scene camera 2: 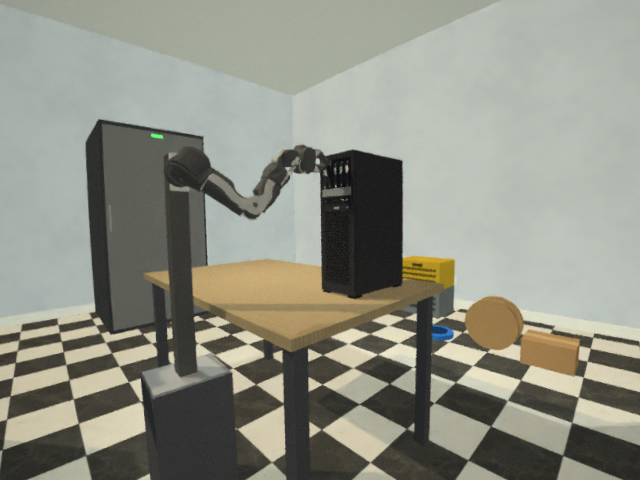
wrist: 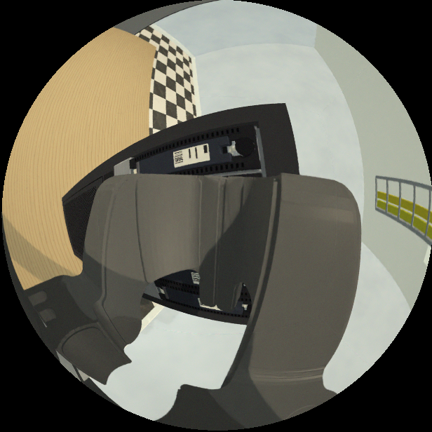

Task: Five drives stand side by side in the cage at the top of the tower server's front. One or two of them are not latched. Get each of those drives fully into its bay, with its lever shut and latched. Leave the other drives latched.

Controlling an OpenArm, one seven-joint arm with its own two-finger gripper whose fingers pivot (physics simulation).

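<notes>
The black tower server (scene camera 2: 378,222) (wrist: 281,135) stands upright on the table. In the scene view several dark drives (scene camera 2: 341,174) stand side by side in its top cage, partly behind the gripper at the left end. In the wrist view one end drive (wrist: 220,152) shows its white label and bright latch part. Parts of two drives at the opposite end show below the fingers; the middle ones are hidden. Lever and latch states are too small or covered to tell. My gripper (scene camera 2: 325,164) (wrist: 228,245) is shut and empty, its tips at the cage front near that opposite end.
The wooden table (scene camera 2: 258,289) (wrist: 75,115) carries the server. A grey cabinet (scene camera 2: 149,222) stands behind at the left. On the floor at the right are a yellow crate (scene camera 2: 439,268), a blue ring (scene camera 2: 443,337), a round tan object (scene camera 2: 491,322) and a tan box (scene camera 2: 549,353).
</notes>
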